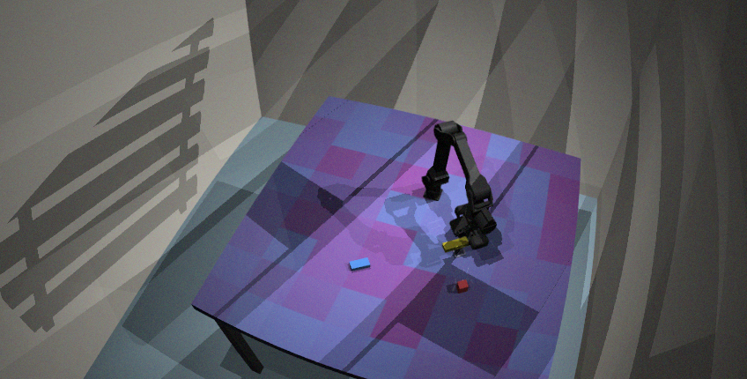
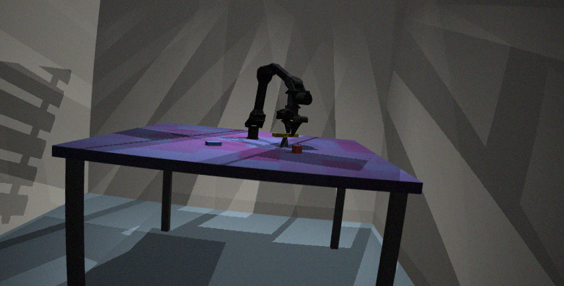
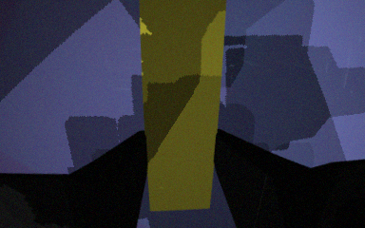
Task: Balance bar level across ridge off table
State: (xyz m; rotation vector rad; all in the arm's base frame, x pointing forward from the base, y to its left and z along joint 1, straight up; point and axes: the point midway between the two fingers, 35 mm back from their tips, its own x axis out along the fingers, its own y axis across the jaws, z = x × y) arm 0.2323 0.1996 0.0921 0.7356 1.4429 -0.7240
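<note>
My gripper tip is now 2 cm to the left of the yellow bar and 2 cm short of it. From my gripper tip the other things lie so: blue block (34 cm to the right, 18 cm ahead, 5 cm below); red cube (17 cm ahead, 4 cm below, 3 cm to the left).
</note>
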